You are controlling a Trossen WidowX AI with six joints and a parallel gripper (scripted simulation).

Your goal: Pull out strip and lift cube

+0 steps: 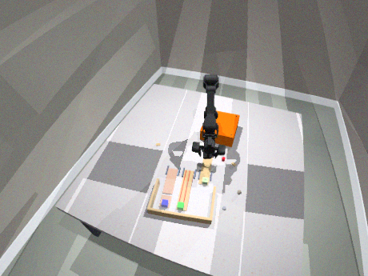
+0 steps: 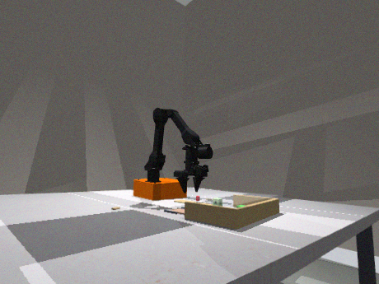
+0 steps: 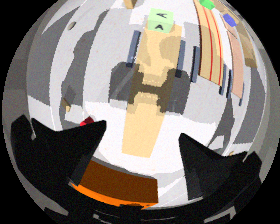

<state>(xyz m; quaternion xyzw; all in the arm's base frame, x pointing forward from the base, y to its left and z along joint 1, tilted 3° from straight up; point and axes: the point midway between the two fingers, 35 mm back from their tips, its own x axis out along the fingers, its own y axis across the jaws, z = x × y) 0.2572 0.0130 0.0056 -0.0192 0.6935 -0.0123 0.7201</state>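
Right now my gripper tip is 150 mm short of the labelled cube and 30 mm above it.
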